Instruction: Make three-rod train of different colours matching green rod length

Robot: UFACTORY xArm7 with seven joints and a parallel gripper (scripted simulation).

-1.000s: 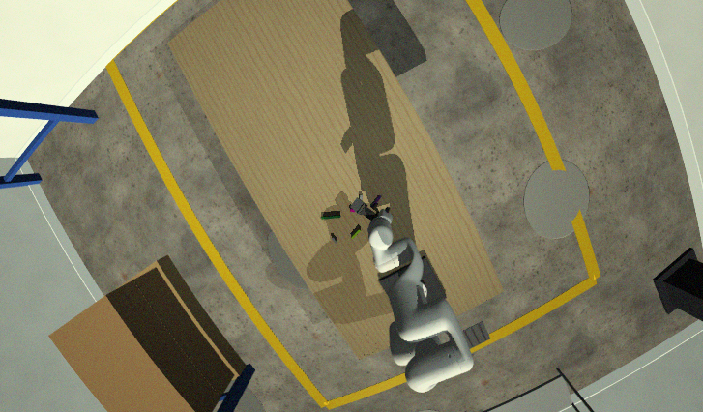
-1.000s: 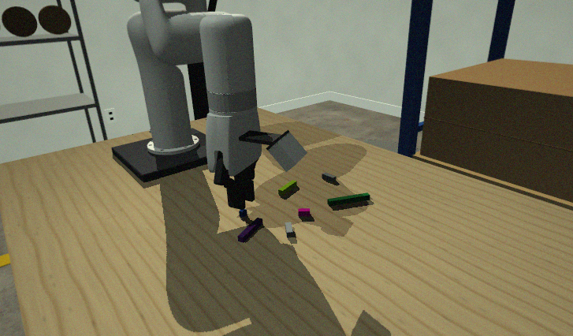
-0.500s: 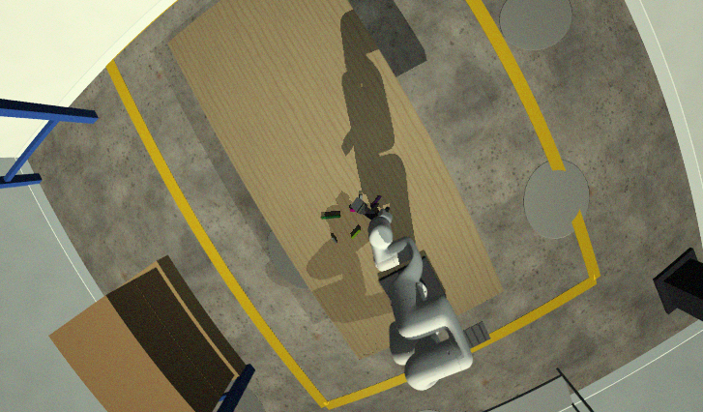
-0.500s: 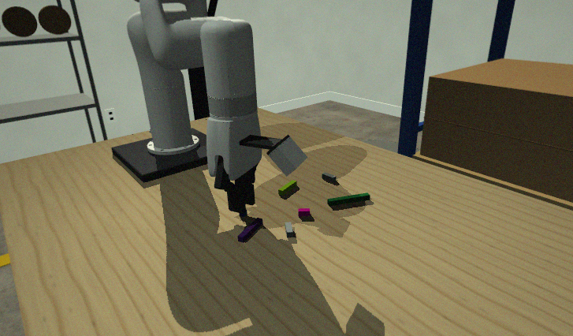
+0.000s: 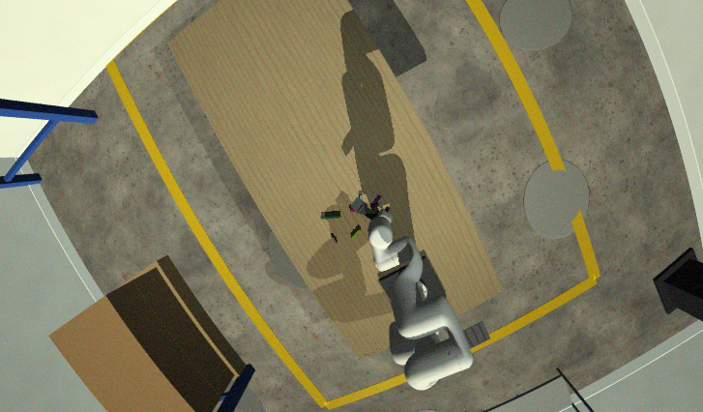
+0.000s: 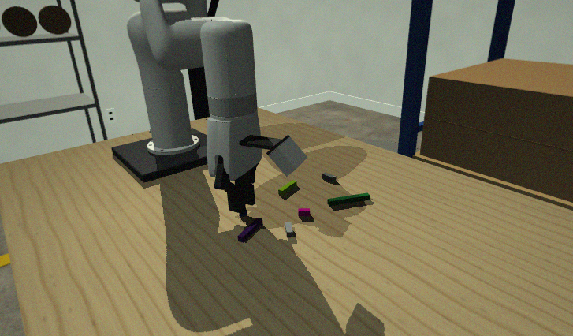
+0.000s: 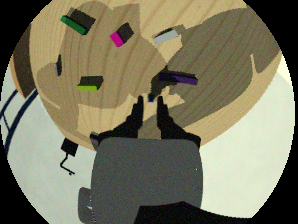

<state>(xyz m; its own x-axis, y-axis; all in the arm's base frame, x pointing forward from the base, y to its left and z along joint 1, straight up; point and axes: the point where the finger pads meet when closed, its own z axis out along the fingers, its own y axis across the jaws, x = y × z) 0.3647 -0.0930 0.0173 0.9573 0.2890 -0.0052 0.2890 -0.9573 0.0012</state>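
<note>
The blue rod is 3 cm below my hand. Round my hand: lime rod 12 cm to the left, 3 cm below; magenta rod 8 cm ahead, 7 cm to the left, 3 cm below; purple rod 5 cm ahead, 3 cm to the right, 3 cm below.
</note>
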